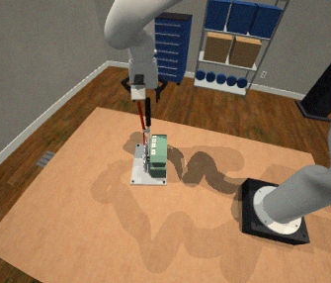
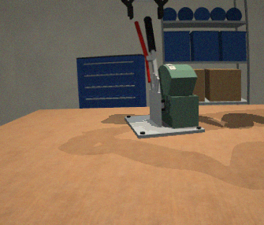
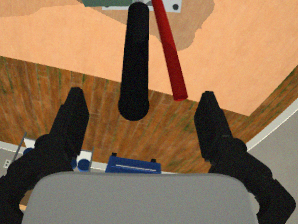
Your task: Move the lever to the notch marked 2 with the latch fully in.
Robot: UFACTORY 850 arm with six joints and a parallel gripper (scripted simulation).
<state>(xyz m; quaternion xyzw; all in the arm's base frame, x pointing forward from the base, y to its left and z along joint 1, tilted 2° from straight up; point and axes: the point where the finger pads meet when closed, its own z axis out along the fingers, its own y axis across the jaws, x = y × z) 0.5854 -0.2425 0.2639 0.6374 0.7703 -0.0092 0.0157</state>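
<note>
My gripper is now 10 mm short of the red bar, 50 mm to the right of it and 140 mm above it.
</note>
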